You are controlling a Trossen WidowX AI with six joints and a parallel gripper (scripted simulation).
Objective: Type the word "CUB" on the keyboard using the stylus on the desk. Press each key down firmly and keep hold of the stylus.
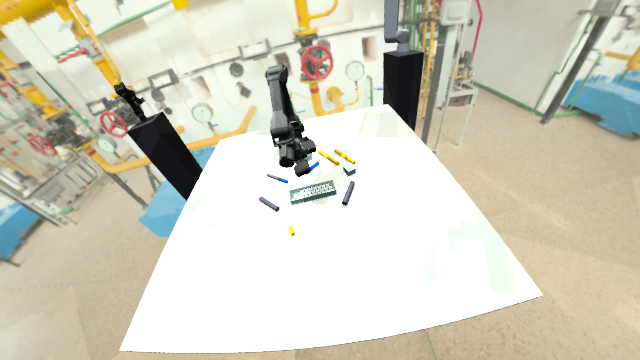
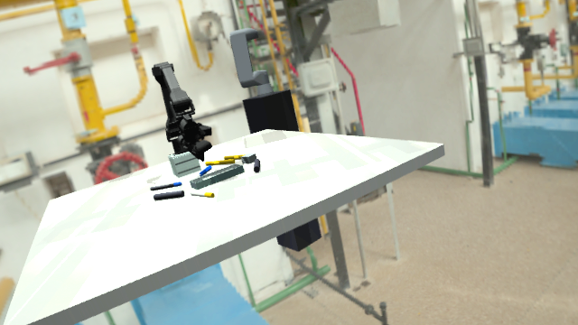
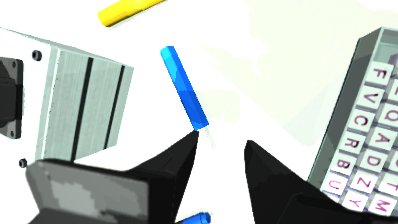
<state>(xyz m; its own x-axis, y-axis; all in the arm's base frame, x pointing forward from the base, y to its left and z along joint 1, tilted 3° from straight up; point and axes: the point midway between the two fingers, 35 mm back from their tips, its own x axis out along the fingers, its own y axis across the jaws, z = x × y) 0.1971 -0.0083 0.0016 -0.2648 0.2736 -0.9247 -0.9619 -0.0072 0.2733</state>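
Right now my gripper tip is 40 mm past the blue stylus and 60 mm above it. Round my gripper tip: grey block 50 mm ahead, 190 mm to the left, 50 mm below; yellow-tipped pin 240 mm ahead, 130 mm to the right, 60 mm below.
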